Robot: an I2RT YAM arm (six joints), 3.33 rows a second.
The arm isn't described. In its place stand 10 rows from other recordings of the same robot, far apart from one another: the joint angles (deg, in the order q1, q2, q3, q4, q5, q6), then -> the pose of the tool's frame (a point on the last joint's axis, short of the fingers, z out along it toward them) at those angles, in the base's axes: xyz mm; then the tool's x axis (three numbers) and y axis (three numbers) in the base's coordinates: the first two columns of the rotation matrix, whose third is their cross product.
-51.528, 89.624, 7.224, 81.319, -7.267, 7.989 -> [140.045 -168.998 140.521 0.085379 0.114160 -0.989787 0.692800 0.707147 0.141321]
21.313, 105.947, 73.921, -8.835, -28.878, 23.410 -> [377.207 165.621 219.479 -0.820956 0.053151 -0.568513 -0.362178 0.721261 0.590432]
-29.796, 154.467, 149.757, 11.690, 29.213, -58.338 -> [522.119 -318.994 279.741 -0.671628 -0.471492 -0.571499 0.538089 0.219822 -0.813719]
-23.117, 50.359, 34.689, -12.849, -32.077, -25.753 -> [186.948 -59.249 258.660 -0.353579 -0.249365 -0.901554 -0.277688 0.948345 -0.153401]
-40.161, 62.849, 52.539, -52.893, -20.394, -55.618 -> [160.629 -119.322 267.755 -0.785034 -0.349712 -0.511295 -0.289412 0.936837 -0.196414]
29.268, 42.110, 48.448, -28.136, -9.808, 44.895 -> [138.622 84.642 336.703 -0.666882 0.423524 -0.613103 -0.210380 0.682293 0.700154]
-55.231, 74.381, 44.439, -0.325, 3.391, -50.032 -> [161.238 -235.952 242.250 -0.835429 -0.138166 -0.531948 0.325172 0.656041 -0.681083]
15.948, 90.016, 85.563, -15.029, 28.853, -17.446 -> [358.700 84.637 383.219 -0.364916 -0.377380 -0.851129 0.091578 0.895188 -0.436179]
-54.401, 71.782, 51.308, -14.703, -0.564, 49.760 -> [161.854 -225.481 271.642 0.400443 0.751928 -0.523689 0.778203 0.022666 0.627604]
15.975, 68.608, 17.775, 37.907, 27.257, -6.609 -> [223.617 47.057 183.626 -0.234857 -0.173657 -0.956392 0.158504 0.963901 -0.213943]
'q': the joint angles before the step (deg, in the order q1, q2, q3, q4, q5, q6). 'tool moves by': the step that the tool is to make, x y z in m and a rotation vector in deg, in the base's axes. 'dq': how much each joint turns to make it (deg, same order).
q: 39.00, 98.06, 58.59, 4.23, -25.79, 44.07
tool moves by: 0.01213, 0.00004, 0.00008, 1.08, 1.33, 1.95
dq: -1.46, 2.15, 2.67, -1.22, -3.74, -0.70
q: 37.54, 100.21, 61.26, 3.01, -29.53, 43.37
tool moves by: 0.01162, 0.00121, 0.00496, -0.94, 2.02, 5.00
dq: -1.31, 2.33, 5.38, -7.45, -5.25, -4.17
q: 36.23, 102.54, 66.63, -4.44, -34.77, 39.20
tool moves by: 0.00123, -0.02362, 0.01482, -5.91, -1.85, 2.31
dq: -2.99, -2.70, 2.60, -12.64, 0.30, -9.64
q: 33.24, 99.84, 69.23, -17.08, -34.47, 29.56
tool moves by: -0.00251, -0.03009, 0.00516, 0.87, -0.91, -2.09
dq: -3.93, -4.35, -3.96, 0.02, -1.44, -1.44
